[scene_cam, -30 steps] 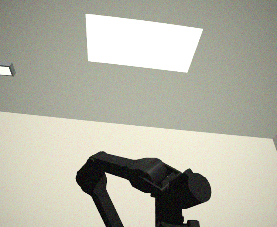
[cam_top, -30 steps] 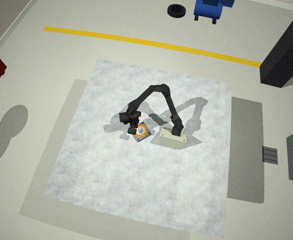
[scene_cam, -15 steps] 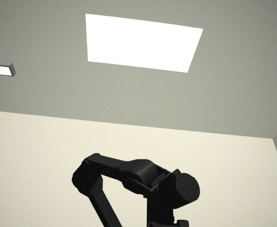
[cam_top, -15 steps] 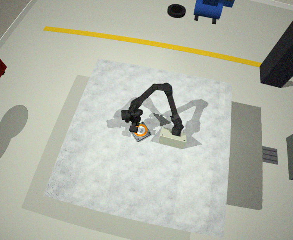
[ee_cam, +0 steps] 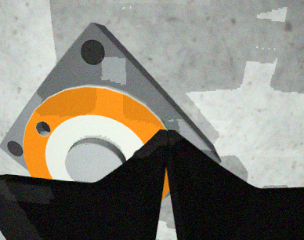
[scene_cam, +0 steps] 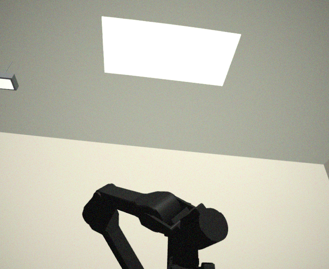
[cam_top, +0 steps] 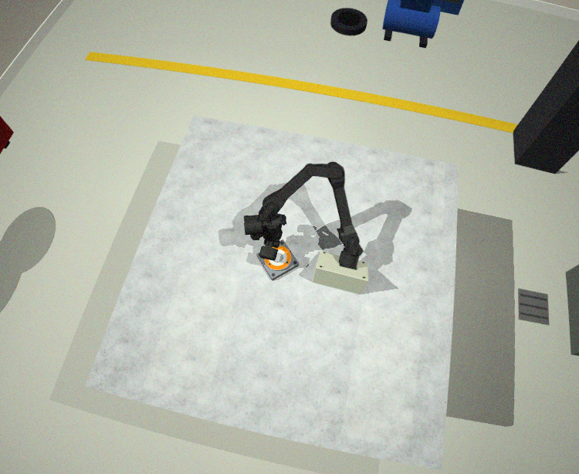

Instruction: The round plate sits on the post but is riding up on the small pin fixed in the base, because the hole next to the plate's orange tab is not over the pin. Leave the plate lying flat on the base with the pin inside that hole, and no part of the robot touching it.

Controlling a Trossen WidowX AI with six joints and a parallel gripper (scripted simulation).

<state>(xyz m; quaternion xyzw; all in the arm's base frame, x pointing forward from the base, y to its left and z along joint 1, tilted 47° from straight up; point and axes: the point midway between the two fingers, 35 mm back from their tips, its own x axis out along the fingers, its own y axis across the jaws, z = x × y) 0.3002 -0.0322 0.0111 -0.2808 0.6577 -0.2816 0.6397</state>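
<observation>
The round plate is 2 cm behind my gripper tip, 2 cm to the left of it and 1 cm below it. Also, from my gripper tip: square grey base (3 cm behind, 4 cm to the left, 2 cm below).
</observation>
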